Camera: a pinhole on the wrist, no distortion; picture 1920 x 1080 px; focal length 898.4 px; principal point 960.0 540.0 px. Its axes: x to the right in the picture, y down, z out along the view. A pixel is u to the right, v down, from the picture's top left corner.
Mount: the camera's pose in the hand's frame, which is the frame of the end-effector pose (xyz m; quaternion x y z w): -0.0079 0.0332 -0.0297 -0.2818 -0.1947 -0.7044 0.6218
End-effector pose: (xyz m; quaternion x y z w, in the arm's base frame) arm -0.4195 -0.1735 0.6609 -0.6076 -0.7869 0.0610 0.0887
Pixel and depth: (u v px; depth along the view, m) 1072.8 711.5 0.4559
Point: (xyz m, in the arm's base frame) -0.2829 0.0368 0.2761
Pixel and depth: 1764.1 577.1 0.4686
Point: -0.5588 -0.1127 0.0825
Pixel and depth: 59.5 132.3 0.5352
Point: 0.3708 -0.0893 0.4321
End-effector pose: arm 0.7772 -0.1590 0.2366 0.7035 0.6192 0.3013 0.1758
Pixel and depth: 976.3 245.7 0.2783
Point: 1.0645 -0.2256 0.2135
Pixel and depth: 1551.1 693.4 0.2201
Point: 0.9679 -0.0874 0.1083
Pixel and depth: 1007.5 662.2 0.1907
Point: 0.9647 -0.1225 0.2421
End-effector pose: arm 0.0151 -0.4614 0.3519 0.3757 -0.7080 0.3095 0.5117
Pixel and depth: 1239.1 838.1 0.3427
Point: -0.2837 -0.6558 0.4043
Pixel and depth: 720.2 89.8 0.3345
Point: -0.3371 -0.4096 0.1717
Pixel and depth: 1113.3 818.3 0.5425
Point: -0.4771 -0.7223 0.4394
